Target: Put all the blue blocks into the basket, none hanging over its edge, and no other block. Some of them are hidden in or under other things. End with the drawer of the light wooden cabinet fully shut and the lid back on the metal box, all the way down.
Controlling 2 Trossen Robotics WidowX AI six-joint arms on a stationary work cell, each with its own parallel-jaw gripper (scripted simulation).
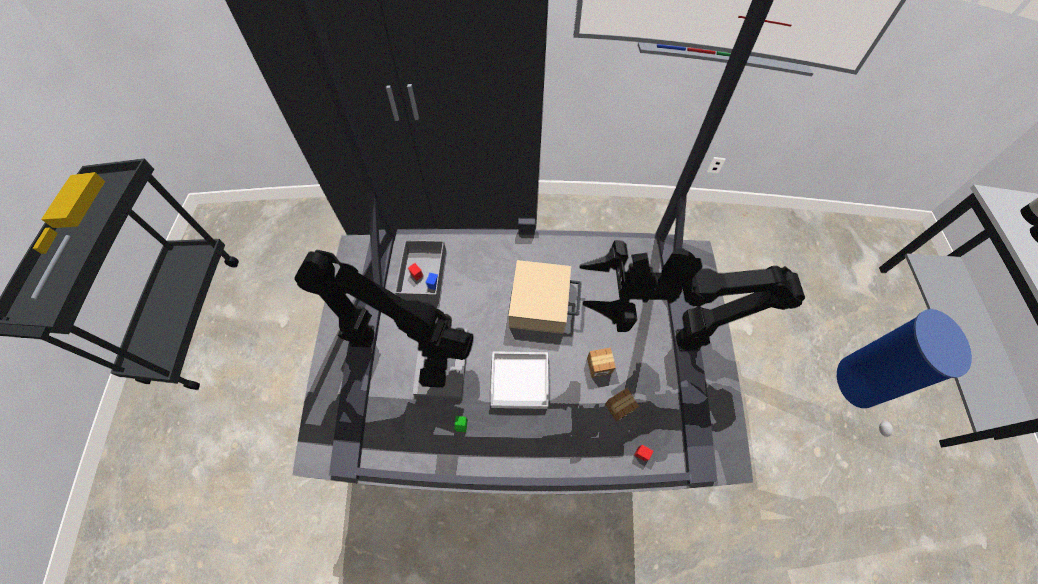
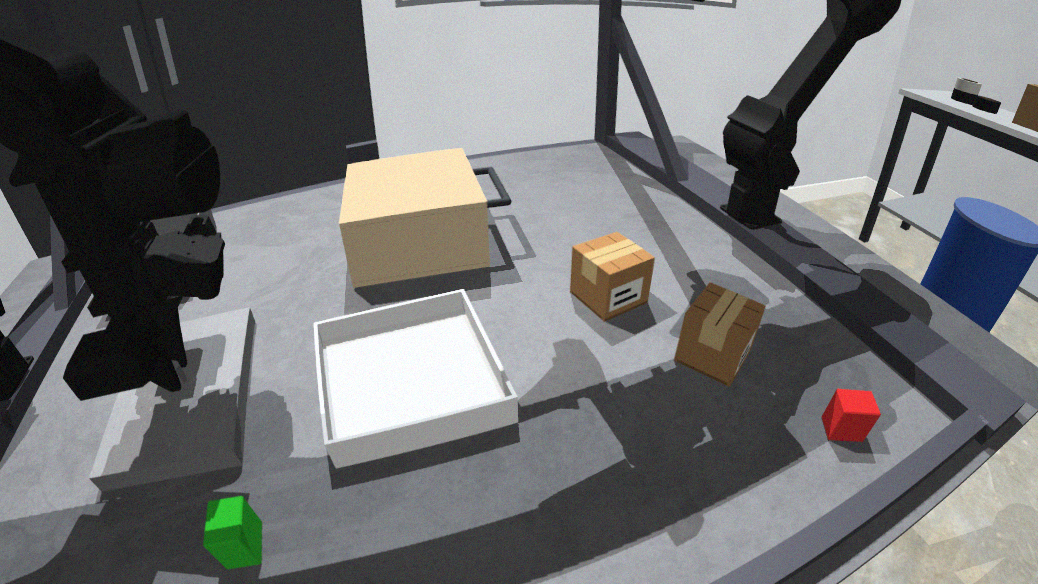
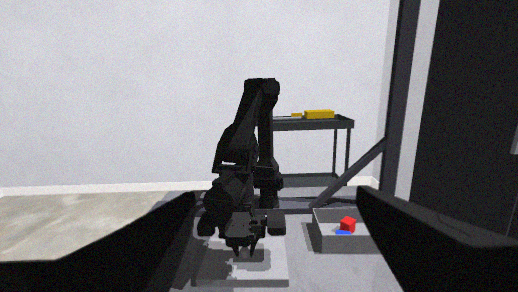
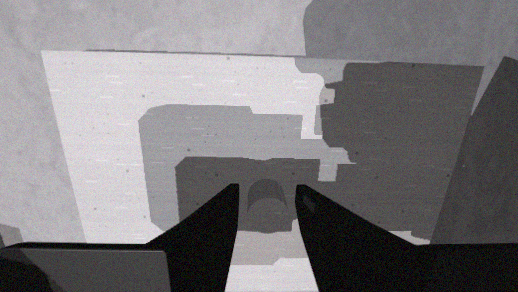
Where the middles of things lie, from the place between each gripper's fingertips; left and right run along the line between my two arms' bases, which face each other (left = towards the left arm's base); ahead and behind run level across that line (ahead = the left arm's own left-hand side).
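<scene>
My right hand is 5 cm short of the white basket [image 2: 395, 364], 21 cm to the right of it and 4 cm above it. Then there's the light wooden cabinet [image 2: 411, 216], and from my right hand that's 18 cm behind, 27 cm to the left and 2 cm below. By its middle, the white basket is nearer to my right hand than to my left hand.
Counting from my left hand [image 1: 581, 284], the light wooden cabinet is 9 cm to the right, 12 cm behind and 30 cm below, and the white basket is 11 cm ahead, 16 cm to the right and 33 cm below.
</scene>
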